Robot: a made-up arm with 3 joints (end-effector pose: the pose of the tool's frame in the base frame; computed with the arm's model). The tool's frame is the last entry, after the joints. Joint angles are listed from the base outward.
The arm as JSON. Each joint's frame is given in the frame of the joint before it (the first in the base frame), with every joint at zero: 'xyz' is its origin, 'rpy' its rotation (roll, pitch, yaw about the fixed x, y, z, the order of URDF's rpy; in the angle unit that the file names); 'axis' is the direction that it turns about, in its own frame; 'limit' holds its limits. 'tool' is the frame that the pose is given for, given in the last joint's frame.
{
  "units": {
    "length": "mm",
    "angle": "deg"
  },
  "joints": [
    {
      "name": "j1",
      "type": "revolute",
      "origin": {
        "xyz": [
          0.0,
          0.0,
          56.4
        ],
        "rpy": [
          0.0,
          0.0,
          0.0
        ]
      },
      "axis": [
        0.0,
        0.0,
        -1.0
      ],
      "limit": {
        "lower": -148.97,
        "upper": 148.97
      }
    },
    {
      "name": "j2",
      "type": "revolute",
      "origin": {
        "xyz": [
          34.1,
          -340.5,
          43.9
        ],
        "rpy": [
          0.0,
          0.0,
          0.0
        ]
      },
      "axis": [
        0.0,
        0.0,
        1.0
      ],
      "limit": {
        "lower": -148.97,
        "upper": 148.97
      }
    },
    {
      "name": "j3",
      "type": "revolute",
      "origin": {
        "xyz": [
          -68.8,
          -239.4,
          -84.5
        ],
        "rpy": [
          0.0,
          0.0,
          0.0
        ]
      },
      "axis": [
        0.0,
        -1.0,
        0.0
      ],
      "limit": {
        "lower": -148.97,
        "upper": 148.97
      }
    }
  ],
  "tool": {
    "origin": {
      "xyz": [
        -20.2,
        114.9,
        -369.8
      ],
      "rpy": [
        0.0,
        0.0,
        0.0
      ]
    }
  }
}
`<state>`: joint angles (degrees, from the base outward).
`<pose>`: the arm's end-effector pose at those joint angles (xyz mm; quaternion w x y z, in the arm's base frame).
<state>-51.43 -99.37 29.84</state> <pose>260.5 -341.6 -315.0 0.8830 -0.1046 -0.2353 -0.3926</pose>
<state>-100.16 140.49 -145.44</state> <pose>349.0 383.0 331.8 0.1500 0.8242 0.4821 -0.2564</pose>
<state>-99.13 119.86 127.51</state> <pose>68.4 35.4 224.9 0.1476 -0.8455 -0.2993 -0.4169</pose>
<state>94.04 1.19 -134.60</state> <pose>-450.6 313.7 289.8 0.2660 0.6684 0.6359 -0.2796</pose>
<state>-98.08 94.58 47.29</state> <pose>120.4 161.6 -249.9 0.1010 -0.3986 -0.0442 -0.9105</pose>
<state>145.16 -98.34 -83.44</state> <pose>84.6 -76.9 -6.4 0.3928 -0.5659 0.3502 0.6347</pose>
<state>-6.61 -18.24 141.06</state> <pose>223.6 -492.4 290.7 0.3316 -0.0955 -0.9380 -0.0338</pose>
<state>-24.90 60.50 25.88</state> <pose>304.4 -230.3 -325.7 0.7163 0.1519 -0.1646 0.6609</pose>
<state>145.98 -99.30 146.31</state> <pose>-169.7 454.3 312.3 0.1563 0.8059 -0.5162 0.2440</pose>
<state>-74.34 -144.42 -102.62</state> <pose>75.1 298.3 116.3 0.5118 0.4481 0.6391 -0.3589</pose>
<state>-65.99 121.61 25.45</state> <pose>237.2 6.5 -326.8 0.0646 -0.2198 -0.0146 -0.9733</pose>
